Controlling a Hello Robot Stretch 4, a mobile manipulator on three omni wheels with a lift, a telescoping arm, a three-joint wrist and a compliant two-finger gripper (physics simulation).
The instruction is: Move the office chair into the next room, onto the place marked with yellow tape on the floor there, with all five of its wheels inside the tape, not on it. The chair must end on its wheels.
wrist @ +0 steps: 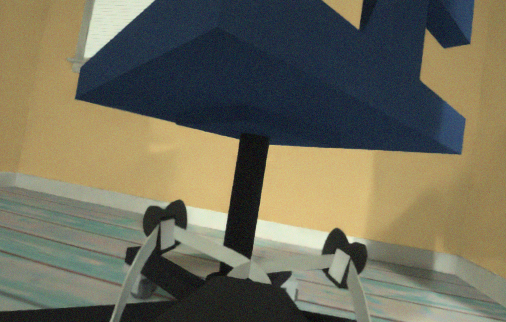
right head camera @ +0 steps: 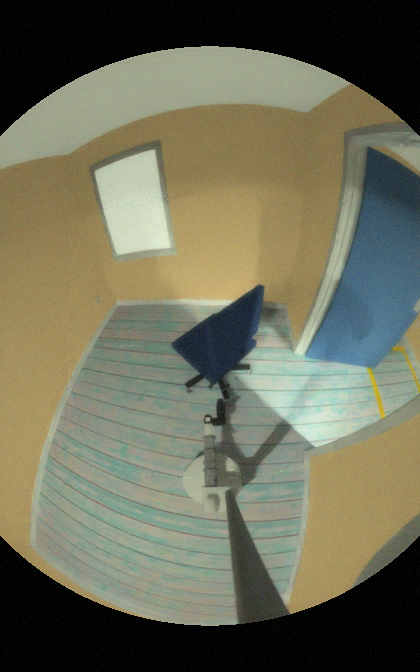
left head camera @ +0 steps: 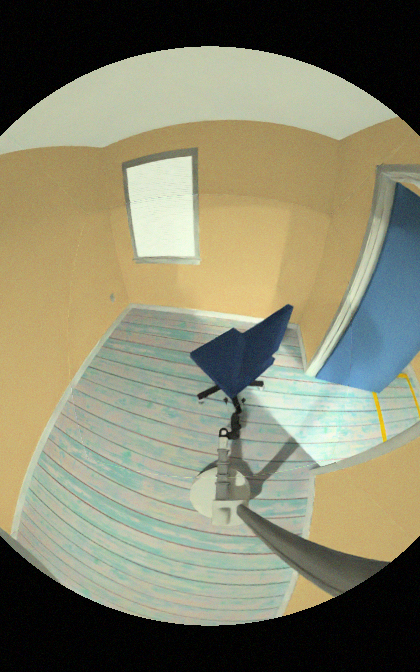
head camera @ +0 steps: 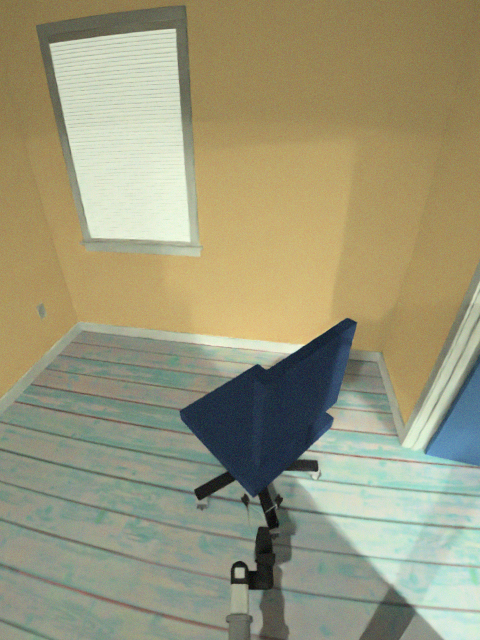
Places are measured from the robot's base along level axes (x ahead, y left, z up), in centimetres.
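Pixels of known places: gripper, fingertip midpoint: (wrist: 254, 232) (head camera: 261, 494).
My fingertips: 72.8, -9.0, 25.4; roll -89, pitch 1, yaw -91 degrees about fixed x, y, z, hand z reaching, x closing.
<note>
Ahead of a thing's pixels: the offset from my fingertips to its middle, as dx, dy, dz. "pt": to the spot under its first point.
The office chair (head camera: 222, 418) (left head camera: 217, 354) (right head camera: 197, 340) (wrist: 280, 90) has a dark blue seat and back and a black base. It stands upright in front of the robot. My gripper (head camera: 261, 499) (left head camera: 234, 400) (right head camera: 220, 387) (wrist: 254, 232) is open, low beneath the front corner of the seat. Its fingertips are on either side of one base leg in the head view. In the wrist view the black post {pt +23.4, +1.8, +0.9} (wrist: 246, 195) shows between the fingertips and beyond them. Part of the base is hidden by the gripper body. Yellow tape (left head camera: 380, 417) (right head camera: 376, 392) lies beyond the doorway at right, partly visible.
The doorway's white frame {pt +38.3, -86.7, +30.9} (head camera: 444, 372) (left head camera: 357, 285) (right head camera: 337, 260) stands right of the chair, with a large blue surface (left head camera: 387, 280) (right head camera: 367, 270) beyond it. A window (head camera: 124, 139) is in the far wall. White baseboards (head camera: 196, 339) edge the room.
</note>
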